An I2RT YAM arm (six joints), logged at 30 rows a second.
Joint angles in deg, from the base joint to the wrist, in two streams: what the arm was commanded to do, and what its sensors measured. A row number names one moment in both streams.
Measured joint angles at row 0: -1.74 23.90 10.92 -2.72 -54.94 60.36
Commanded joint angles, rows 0 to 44: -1.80 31.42 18.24 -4.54 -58.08 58.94; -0.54 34.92 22.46 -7.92 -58.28 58.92; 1.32 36.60 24.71 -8.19 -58.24 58.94; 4.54 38.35 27.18 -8.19 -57.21 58.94; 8.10 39.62 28.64 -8.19 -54.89 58.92; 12.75 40.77 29.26 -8.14 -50.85 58.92; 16.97 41.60 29.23 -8.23 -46.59 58.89; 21.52 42.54 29.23 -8.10 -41.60 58.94; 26.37 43.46 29.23 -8.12 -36.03 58.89; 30.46 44.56 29.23 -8.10 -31.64 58.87; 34.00 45.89 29.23 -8.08 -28.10 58.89; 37.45 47.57 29.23 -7.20 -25.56 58.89; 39.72 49.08 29.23 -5.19 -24.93 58.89; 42.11 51.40 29.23 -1.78 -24.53 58.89; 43.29 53.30 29.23 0.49 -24.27 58.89; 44.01 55.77 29.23 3.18 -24.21 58.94; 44.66 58.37 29.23 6.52 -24.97 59.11; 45.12 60.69 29.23 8.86 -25.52 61.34; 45.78 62.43 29.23 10.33 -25.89 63.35; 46.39 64.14 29.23 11.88 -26.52 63.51; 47.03 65.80 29.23 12.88 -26.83 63.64; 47.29 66.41 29.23 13.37 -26.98 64.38; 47.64 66.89 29.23 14.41 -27.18 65.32; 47.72 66.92 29.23 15.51 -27.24 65.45; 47.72 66.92 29.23 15.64 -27.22 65.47; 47.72 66.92 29.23 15.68 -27.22 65.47; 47.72 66.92 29.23 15.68 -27.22 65.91; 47.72 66.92 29.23 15.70 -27.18 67.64; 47.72 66.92 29.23 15.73 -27.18 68.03; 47.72 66.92 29.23 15.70 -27.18 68.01; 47.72 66.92 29.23 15.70 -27.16 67.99; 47.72 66.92 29.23 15.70 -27.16 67.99; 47.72 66.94 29.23 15.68 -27.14 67.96; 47.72 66.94 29.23 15.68 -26.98 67.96; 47.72 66.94 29.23 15.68 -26.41 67.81; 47.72 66.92 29.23 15.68 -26.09 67.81; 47.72 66.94 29.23 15.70 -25.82 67.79; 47.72 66.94 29.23 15.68 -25.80 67.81; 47.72 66.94 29.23 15.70 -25.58 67.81; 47.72 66.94 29.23 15.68 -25.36 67.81; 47.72 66.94 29.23 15.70 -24.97 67.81; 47.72 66.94 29.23 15.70 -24.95 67.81; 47.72 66.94 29.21 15.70 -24.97 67.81; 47.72 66.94 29.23 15.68 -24.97 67.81; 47.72 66.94 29.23 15.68 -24.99 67.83
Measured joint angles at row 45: 47.31 66.83 28.51 15.44 -25.89 68.16
